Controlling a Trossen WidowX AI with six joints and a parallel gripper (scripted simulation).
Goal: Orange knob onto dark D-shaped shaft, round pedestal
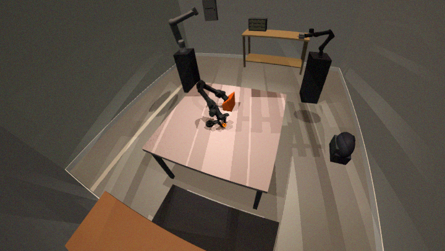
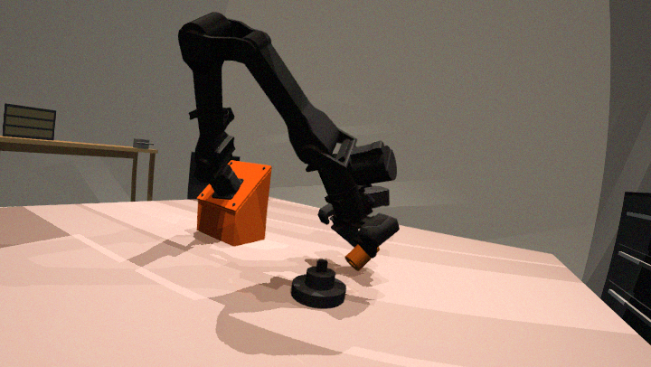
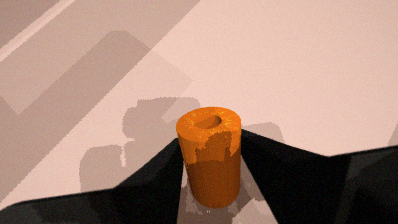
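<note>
Right now the dark round pedestal is 170 mm to the right of my gripper tip and 30 mm behind it. Round my gripper tip: orange knob 10 mm to the right, 10 mm behind.
</note>
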